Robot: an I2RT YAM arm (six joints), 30 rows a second.
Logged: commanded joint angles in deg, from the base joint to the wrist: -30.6, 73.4, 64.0, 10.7, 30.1, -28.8; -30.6, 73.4, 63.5, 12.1, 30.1, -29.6; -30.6, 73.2, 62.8, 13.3, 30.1, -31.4; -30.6, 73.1, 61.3, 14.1, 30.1, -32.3; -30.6, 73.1, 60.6, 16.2, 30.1, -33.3; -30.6, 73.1, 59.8, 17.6, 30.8, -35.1; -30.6, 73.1, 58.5, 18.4, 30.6, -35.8; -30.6, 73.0, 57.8, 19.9, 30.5, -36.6; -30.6, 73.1, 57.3, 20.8, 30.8, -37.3; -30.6, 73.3, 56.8, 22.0, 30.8, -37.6; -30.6, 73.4, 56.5, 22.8, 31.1, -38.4; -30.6, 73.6, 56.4, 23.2, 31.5, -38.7; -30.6, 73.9, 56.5, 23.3, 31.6, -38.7; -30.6, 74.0, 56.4, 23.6, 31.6, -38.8; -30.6, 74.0, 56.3, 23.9, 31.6, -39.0
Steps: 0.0, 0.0, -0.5, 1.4, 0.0, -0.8; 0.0, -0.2, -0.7, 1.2, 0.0, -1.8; 0.0, -0.1, -1.5, 0.8, 0.0, -0.9; 0.0, 0.0, -0.7, 2.1, 0.0, -1.0; 0.0, 0.0, -0.8, 1.4, 0.7, -1.8; 0.0, 0.0, -1.3, 0.8, -0.2, -0.7; 0.0, -0.1, -0.7, 1.5, -0.1, -0.8; 0.0, 0.1, -0.5, 0.9, 0.3, -0.7; 0.0, 0.2, -0.5, 1.2, 0.0, -0.3; 0.0, 0.1, -0.3, 0.8, 0.3, -0.8; 0.0, 0.2, -0.1, 0.4, 0.4, -0.3; 0.0, 0.3, 0.1, 0.1, 0.1, 0.0; 0.0, 0.1, -0.1, 0.3, 0.0, -0.1; 0.0, 0.0, -0.1, 0.3, 0.0, -0.2
